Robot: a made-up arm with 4 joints.
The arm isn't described. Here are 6 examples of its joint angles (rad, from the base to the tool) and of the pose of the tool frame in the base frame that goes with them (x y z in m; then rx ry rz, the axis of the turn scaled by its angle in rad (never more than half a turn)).
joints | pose
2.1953 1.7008 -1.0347 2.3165 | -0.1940 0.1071 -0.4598 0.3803 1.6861 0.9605
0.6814 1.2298 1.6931 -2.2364 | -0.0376 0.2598 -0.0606 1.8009 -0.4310 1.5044
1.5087 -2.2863 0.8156 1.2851 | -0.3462 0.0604 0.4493 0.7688 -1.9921 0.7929
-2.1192 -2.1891 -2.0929 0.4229 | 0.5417 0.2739 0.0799 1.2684 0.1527 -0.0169
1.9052 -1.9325 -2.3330 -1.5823 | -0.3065 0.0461 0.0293 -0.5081 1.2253 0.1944
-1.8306 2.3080 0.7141 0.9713 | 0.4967 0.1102 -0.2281 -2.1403 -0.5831 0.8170
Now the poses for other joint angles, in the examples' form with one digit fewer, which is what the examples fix.
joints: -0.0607 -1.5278 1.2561 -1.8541
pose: -0.211 -0.216 0.124 -0.055 1.574 -0.455
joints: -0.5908 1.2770 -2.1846 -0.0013
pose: -0.248 0.233 -0.131 -0.152 -2.130 1.715
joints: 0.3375 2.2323 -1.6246 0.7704
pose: 0.036 -0.134 -0.508 -1.986 0.155 2.011
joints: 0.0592 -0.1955 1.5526 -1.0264
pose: -0.208 0.013 0.012 -0.598 1.480 -0.702
